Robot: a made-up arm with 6 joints.
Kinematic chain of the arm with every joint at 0, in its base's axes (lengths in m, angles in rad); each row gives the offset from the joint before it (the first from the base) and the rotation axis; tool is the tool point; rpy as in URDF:
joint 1: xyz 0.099 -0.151 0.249 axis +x
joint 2: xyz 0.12 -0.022 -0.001 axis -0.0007 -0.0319 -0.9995
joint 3: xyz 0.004 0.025 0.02 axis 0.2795 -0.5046 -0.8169
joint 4: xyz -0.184 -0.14 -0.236 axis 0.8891 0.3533 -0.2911
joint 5: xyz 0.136 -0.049 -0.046 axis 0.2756 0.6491 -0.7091
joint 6: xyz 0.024 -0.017 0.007 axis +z
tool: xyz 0.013 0.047 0.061 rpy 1.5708 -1.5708 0
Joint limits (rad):
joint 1: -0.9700..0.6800
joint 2: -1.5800..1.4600
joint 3: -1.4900..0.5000
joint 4: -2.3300..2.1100
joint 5: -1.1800..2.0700
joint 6: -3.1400..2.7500
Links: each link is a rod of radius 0.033 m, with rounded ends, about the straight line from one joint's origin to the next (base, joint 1, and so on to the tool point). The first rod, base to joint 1, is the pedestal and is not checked.
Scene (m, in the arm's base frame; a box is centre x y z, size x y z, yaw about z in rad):
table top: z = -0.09
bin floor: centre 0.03 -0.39 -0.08 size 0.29 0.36 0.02 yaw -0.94
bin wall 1: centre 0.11 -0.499 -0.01 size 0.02 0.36 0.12 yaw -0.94
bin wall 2: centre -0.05 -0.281 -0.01 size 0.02 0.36 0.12 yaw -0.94
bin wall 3: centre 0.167 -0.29 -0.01 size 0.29 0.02 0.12 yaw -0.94
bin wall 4: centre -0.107 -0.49 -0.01 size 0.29 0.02 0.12 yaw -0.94
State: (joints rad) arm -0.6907 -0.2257 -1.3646 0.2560 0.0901 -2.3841
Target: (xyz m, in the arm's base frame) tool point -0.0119 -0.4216 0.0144
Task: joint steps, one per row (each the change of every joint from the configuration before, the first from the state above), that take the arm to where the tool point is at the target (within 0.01 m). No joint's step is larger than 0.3 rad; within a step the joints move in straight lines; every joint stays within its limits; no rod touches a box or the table.
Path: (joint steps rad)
1: 0.0640 0.0798 -0.0178 0.2649 0.0666 -0.0692
2: 0.0641 0.0798 -0.0179 0.2648 0.0665 -0.0692
3: 0.0640 0.0798 -0.0178 0.2649 0.0666 -0.0692
4: 0.0641 0.0798 -0.0179 0.2648 0.0665 -0.0692
5: 0.0640 0.0798 -0.0178 0.2649 0.0666 -0.0692
6: 0.0641 0.0798 -0.0179 0.2648 0.0666 -0.0692
7: 0.0640 0.0798 -0.0178 0.2649 0.0665 -0.0692
8: 0.0478 -0.1079 0.1907 0.0000 0.2864 0.1564
9: 0.0477 -0.1079 0.1908 0.0000 0.2865 0.1564
10: 0.0478 -0.1079 0.1908 0.0000 0.2864 0.1563
11: 0.0477 -0.1079 0.1907 0.0000 0.2864 0.1564

